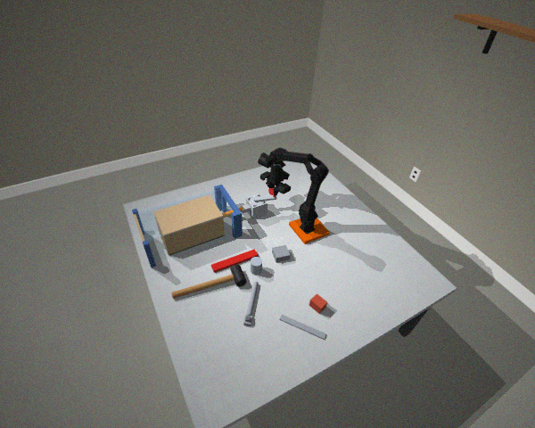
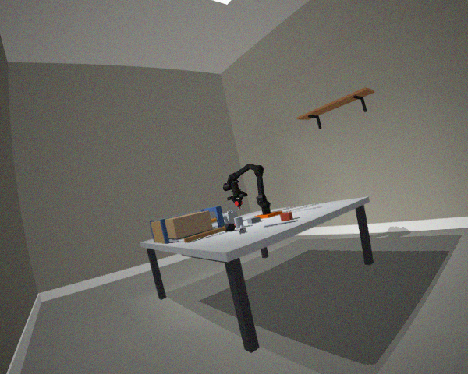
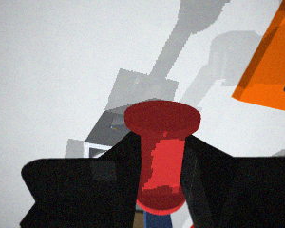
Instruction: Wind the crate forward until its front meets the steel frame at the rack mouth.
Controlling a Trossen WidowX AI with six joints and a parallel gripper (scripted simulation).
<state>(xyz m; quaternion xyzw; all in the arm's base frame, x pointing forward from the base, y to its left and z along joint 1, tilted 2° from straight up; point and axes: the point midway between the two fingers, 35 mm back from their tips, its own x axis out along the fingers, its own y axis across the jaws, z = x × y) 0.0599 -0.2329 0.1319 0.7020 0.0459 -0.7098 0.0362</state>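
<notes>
Right now the grey crank arm is 3 cm ahead of my gripper tip, 1 cm to the right of it and 1 cm below it. The rest, counted from my gripper tip: red knob 2 cm above; grey winch 8 cm ahead, 4 cm to the right, 8 cm below; grey block 17 cm ahead, 30 cm to the left, 10 cm below.
</notes>
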